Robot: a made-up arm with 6 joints. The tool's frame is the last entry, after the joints. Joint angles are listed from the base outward. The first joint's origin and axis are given. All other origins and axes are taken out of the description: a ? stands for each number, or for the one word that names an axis. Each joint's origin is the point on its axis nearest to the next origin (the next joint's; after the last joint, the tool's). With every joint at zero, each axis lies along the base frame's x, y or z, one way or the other. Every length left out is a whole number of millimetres.
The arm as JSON. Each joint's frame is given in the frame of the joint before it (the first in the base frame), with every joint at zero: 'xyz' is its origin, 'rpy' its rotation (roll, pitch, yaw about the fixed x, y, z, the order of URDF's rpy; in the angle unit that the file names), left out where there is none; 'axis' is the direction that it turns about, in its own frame. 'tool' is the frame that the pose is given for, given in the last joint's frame.
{
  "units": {
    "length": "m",
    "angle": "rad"
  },
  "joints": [
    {
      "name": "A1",
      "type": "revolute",
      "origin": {
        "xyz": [
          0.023,
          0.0,
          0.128
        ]
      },
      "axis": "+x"
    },
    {
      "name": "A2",
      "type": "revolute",
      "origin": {
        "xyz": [
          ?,
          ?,
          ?
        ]
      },
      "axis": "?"
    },
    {
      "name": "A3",
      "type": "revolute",
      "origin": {
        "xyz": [
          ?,
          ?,
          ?
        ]
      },
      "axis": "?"
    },
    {
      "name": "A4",
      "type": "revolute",
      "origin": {
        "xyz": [
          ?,
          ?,
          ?
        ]
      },
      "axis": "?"
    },
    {
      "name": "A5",
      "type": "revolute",
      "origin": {
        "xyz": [
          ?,
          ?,
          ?
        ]
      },
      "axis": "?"
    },
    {
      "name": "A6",
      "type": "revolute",
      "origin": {
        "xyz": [
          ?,
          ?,
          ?
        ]
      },
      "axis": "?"
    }
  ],
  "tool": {
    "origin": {
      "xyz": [
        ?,
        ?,
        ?
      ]
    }
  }
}
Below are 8 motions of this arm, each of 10 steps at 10 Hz.
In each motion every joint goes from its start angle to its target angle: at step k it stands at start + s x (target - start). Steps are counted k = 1, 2, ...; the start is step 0. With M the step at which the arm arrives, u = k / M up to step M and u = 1 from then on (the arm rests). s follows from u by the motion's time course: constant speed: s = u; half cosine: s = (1 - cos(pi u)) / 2; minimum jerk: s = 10 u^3 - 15 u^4 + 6 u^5.
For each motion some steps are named. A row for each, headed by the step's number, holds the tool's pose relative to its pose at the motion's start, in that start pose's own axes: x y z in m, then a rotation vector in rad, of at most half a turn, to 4 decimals.
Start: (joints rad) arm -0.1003 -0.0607 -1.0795 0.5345 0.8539 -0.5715
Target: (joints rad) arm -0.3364 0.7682 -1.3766 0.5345 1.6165 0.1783
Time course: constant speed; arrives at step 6
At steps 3, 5, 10:
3: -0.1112 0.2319 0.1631 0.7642 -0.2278 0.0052
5: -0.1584 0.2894 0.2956 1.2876 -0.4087 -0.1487
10: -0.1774 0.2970 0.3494 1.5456 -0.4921 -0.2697

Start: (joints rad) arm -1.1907 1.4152 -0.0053 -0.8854 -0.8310 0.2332
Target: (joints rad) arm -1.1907 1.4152 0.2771 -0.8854 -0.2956 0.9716
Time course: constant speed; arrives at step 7
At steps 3, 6, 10:
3: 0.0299 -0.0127 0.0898 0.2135 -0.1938 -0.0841
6: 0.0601 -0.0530 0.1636 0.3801 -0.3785 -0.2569
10: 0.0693 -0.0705 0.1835 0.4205 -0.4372 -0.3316

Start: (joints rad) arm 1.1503 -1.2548 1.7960 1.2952 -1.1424 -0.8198
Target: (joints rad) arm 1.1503 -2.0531 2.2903 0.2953 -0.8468 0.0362
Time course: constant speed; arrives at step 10
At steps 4, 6, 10:
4: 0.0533 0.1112 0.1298 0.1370 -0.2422 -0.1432
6: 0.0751 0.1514 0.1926 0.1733 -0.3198 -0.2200
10: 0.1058 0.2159 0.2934 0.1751 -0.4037 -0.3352

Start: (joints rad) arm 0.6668 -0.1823 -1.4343 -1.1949 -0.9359 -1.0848
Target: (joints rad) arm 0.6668 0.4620 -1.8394 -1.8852 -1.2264 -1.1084
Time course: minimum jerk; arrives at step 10
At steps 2, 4, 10:
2: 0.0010 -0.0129 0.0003 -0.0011 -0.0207 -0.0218
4: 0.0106 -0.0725 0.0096 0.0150 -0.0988 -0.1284
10: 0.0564 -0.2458 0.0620 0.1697 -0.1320 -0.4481

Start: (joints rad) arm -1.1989 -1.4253 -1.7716 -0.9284 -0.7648 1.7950
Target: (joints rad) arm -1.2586 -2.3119 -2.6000 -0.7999 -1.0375 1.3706
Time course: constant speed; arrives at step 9
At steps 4, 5, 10:
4: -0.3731 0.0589 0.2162 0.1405 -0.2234 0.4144
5: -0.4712 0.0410 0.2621 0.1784 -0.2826 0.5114
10: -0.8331 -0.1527 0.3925 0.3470 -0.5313 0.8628

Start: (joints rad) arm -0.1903 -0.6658 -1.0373 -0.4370 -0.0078 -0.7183
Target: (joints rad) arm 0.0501 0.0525 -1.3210 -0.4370 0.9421 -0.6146
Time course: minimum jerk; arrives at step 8
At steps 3, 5, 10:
3: -0.1853 0.1141 0.1219 0.3168 0.0015 0.3403
5: -0.5052 0.1308 0.3659 0.8623 -0.0062 0.8844
10: -0.6791 0.0363 0.4984 1.2011 -0.0082 1.2177

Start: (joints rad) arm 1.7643 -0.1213 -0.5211 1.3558 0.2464 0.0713
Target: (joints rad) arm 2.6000 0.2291 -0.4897 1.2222 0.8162 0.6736
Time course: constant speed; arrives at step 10
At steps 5, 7, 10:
5: -0.0351 0.0218 0.2062 0.6665 -0.3115 -0.0895
7: -0.0564 -0.0094 0.2770 0.9260 -0.3960 -0.1819
10: -0.0905 -0.0850 0.3538 1.2934 -0.4631 -0.3810

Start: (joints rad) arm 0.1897 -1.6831 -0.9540 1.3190 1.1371 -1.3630
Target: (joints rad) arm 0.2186 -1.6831 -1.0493 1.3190 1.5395 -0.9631
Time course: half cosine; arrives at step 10
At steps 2, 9, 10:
2: -0.0076 0.0104 0.0064 0.0136 -0.0345 0.0361
9: -0.1001 0.0789 0.0726 0.2085 -0.3566 0.3381
10: -0.1031 0.0800 0.0745 0.2157 -0.3656 0.3456

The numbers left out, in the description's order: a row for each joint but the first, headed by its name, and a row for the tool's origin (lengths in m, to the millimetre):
A2: xyz 0.0 -0.126 0.132, axis +y
A3: xyz -0.038 0.0 -0.278, axis -z
A4: xyz -0.215 0.097 0.0, axis +x
A5: xyz 0.0 0.35 -0.11, axis +x
A6: xyz 0.0 0.157 -0.074, axis -y
tool: xyz 0.192 0.0 0.01

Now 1 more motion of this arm.
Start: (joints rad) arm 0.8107 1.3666 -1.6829 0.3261 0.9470 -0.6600
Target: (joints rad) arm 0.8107 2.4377 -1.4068 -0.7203 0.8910 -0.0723
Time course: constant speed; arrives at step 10
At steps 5, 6, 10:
5: 0.1209 0.1409 0.0508 0.0132 -0.4180 -0.0539
6: 0.1333 0.1732 0.0668 0.0212 -0.4905 -0.0771
10: 0.1373 0.3033 0.1392 0.0495 -0.7226 -0.1950

